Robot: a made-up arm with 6 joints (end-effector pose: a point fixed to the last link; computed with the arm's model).
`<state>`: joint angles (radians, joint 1 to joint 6).
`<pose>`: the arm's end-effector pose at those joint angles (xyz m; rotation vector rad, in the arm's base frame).
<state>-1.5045 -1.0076 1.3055 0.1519 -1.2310 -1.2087</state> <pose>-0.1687 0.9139 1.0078 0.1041 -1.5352 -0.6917</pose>
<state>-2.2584 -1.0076 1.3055 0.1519 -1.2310 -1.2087</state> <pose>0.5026 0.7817 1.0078 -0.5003 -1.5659 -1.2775</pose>
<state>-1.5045 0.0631 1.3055 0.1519 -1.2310 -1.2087</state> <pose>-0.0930 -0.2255 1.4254 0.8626 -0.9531 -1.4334</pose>
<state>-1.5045 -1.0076 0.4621 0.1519 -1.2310 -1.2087</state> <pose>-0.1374 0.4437 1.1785 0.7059 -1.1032 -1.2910</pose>
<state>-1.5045 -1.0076 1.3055 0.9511 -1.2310 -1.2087</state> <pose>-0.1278 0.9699 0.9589 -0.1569 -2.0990 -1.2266</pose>
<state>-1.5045 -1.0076 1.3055 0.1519 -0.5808 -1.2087</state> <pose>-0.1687 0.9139 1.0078 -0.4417 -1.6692 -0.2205</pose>
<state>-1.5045 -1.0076 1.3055 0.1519 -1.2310 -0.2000</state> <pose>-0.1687 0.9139 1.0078 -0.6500 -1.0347 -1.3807</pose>
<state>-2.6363 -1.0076 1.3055 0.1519 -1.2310 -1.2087</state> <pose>0.7555 0.5411 1.0078 -0.8247 -1.5162 -1.5580</pose>
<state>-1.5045 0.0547 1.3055 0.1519 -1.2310 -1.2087</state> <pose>-0.0937 -0.2157 1.4272 0.8569 -0.9589 -1.4283</pose>
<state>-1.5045 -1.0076 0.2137 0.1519 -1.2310 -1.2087</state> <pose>-0.1276 0.2953 1.1486 0.8770 -0.9385 -1.4461</pose>
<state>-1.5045 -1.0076 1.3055 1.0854 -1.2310 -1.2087</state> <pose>-0.1158 0.9764 0.9537 -0.2083 -2.1877 -1.3204</pose>
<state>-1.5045 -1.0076 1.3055 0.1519 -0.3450 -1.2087</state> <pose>-0.1687 0.9139 1.0078 -0.6377 -1.6867 -0.0396</pose>
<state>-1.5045 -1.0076 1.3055 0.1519 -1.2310 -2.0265</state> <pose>-0.1687 0.9139 1.0078 0.7133 -1.7342 -0.0250</pose>
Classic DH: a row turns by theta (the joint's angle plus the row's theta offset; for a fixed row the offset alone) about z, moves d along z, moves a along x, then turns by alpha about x. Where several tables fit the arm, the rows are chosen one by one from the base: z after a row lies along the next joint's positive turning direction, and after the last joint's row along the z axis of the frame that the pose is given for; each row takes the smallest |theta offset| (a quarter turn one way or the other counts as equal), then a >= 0, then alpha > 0; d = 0 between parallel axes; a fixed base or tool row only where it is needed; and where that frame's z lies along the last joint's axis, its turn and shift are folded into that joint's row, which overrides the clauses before.
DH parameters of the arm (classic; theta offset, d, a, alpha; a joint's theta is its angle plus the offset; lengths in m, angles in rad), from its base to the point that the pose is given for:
joint 1: 0 0.254 0 -1.5708
joint 2: -1.5708 0 0.588 3.1416
joint 3: 0 0 0 -1.5708
joint 4: 0 -0.612 0 1.5708
joint 5: 0 0.109 0 -1.5708
joint 6: 1.5708 0 0 1.5708
tool (fixed): -1.5708 0 0 0

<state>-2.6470 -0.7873 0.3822 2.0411 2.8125 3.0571</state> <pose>0.2584 0.0832 1.2703 1.3503 0.7954 -1.0767</pose>
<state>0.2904 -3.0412 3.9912 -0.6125 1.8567 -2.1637</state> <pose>0.4393 0.0382 0.0399 -1.1722 1.4326 -1.9814</pose>
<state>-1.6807 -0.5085 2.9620 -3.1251 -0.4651 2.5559</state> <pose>0.2033 0.8489 0.5716 2.2301 1.5403 -1.3606</pose>
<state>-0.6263 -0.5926 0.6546 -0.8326 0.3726 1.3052</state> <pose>-0.0895 -0.0258 1.2963 -0.6511 -1.3209 -1.1009</pose>
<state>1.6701 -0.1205 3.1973 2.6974 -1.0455 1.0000</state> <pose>-0.0320 -0.6715 0.6843 0.3096 0.9998 -0.5859</pose>
